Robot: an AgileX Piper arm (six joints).
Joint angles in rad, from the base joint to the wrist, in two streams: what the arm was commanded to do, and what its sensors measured. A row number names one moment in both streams.
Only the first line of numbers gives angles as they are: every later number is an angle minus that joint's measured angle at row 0.
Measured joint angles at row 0:
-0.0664 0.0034 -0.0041 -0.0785 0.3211 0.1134
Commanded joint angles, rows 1 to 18:
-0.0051 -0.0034 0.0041 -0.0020 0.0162 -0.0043
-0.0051 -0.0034 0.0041 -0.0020 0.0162 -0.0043
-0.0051 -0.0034 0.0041 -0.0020 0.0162 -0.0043
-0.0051 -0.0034 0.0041 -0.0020 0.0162 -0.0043
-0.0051 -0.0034 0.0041 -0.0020 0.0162 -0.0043
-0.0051 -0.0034 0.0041 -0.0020 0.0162 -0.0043
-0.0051 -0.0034 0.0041 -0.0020 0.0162 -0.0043
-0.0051 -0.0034 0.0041 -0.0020 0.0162 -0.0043
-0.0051 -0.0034 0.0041 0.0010 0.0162 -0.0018
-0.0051 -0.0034 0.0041 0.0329 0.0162 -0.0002
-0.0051 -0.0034 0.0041 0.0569 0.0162 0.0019
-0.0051 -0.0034 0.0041 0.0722 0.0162 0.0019
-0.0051 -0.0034 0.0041 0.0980 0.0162 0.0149
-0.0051 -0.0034 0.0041 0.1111 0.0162 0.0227
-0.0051 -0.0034 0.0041 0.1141 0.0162 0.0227
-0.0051 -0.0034 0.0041 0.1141 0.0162 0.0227
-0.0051 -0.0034 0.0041 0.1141 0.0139 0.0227
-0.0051 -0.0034 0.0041 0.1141 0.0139 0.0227
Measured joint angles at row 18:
0.0000 0.0000 0.0000 0.0988 -0.0019 0.0141
